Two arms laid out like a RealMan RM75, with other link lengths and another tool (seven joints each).
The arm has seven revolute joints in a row. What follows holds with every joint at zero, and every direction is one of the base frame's.
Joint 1 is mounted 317.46 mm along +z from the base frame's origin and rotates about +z.
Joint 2 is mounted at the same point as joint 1 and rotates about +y.
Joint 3 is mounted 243.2 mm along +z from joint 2 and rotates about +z.
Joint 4 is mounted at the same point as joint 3 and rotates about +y.
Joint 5 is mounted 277.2 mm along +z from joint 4 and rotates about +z.
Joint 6 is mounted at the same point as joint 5 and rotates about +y.
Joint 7 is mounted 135.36 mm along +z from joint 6 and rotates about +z.
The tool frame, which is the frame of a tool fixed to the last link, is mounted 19 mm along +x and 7 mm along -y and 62 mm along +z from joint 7; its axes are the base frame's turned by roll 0, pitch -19.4 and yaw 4.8 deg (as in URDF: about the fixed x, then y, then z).
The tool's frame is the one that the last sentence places.
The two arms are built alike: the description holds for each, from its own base.
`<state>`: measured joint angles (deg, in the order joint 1, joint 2, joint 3, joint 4, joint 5, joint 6, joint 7); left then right.
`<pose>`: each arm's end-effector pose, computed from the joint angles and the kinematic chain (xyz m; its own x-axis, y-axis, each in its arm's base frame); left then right.
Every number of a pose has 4 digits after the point.
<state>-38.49 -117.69 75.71 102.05 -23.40 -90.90 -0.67 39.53 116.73 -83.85 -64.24 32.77 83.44 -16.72</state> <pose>-0.0478 0.4631 0.1585 0.5400 0.8417 -0.0001 0.6431 -0.4127 -0.6451 0.2124 0.4211 0.0137 0.5933 -0.7850 -0.1784 -0.7447 -0.4511 -0.4918</pose>
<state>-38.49 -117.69 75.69 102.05 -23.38 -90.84 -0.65 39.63 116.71 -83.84 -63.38 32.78 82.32 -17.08</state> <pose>-0.0478 0.4633 0.1587 0.5405 0.8413 0.0008 0.6429 -0.4124 -0.6455 0.2152 0.4236 0.0120 0.5960 -0.7815 -0.1846 -0.7436 -0.4503 -0.4942</pose>
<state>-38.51 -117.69 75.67 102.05 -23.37 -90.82 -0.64 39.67 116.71 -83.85 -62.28 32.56 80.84 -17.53</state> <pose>-0.0476 0.4634 0.1589 0.5409 0.8411 0.0013 0.6428 -0.4123 -0.6456 0.2199 0.4265 0.0101 0.5996 -0.7771 -0.1912 -0.7405 -0.4482 -0.5007</pose>
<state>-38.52 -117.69 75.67 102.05 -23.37 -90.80 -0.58 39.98 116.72 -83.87 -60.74 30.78 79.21 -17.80</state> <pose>-0.0475 0.4634 0.1589 0.5419 0.8405 0.0010 0.6420 -0.4132 -0.6459 0.2290 0.4311 0.0104 0.6088 -0.7713 -0.1854 -0.7231 -0.4436 -0.5295</pose>
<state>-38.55 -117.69 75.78 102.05 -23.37 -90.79 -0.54 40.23 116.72 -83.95 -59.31 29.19 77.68 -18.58</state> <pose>-0.0470 0.4633 0.1583 0.5436 0.8394 -0.0010 0.6402 -0.4154 -0.6462 0.2375 0.4351 0.0107 0.6239 -0.7620 -0.1736 -0.7016 -0.4483 -0.5540</pose>
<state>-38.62 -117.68 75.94 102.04 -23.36 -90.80 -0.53 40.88 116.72 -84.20 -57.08 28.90 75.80 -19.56</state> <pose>-0.0462 0.4631 0.1576 0.5455 0.8381 -0.0038 0.6379 -0.4182 -0.6467 0.2437 0.4384 0.0065 0.6352 -0.7544 -0.1654 -0.6895 -0.4574 -0.5615</pose>
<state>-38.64 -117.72 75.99 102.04 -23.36 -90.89 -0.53 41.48 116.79 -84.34 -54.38 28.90 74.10 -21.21</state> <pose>-0.0460 0.4628 0.1570 0.5453 0.8382 -0.0058 0.6377 -0.4194 -0.6461 0.2521 0.4392 0.0009 0.6445 -0.7500 -0.1488 -0.6791 -0.4721 -0.5620</pose>
